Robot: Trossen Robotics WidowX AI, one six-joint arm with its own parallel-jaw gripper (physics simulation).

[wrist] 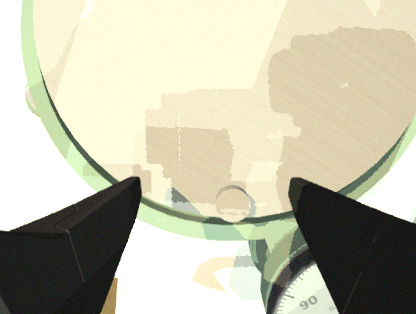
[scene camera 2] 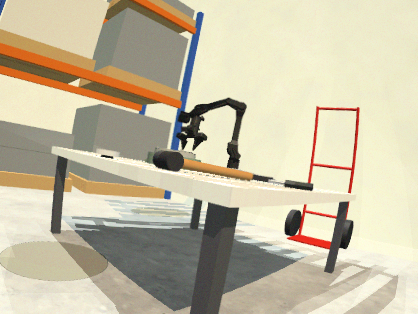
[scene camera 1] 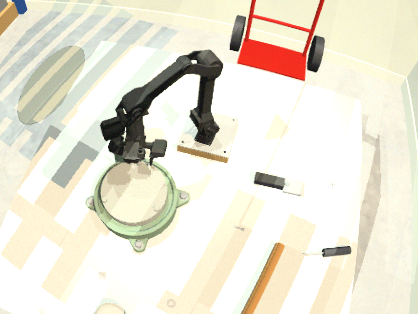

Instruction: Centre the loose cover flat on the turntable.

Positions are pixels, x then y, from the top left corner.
Labels:
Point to a round dial gauge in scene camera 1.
At 138, 236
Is my gripper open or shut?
Open.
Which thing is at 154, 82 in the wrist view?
A cream round cover.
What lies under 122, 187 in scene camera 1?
A cream round cover.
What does the hammer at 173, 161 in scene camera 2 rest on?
The table.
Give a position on a round dial gauge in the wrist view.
At 278, 249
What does my gripper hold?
Nothing.

